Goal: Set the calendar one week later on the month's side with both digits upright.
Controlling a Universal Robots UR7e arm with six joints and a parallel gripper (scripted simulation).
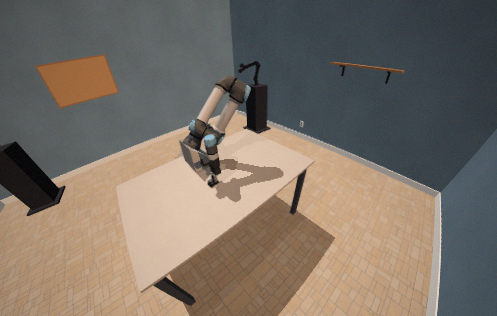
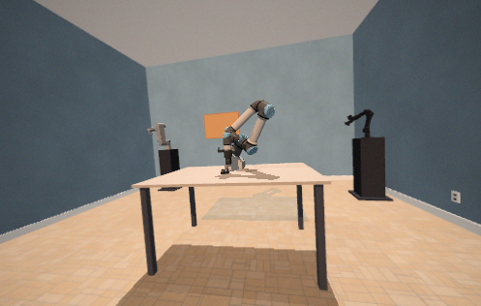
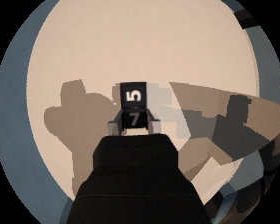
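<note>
Right now my hand is 2 cm to the left of the calendar tray and 3 cm above it. From my hand the other things lie so: dark calendar cube: 3 cm to the right, 1 cm below.
</note>
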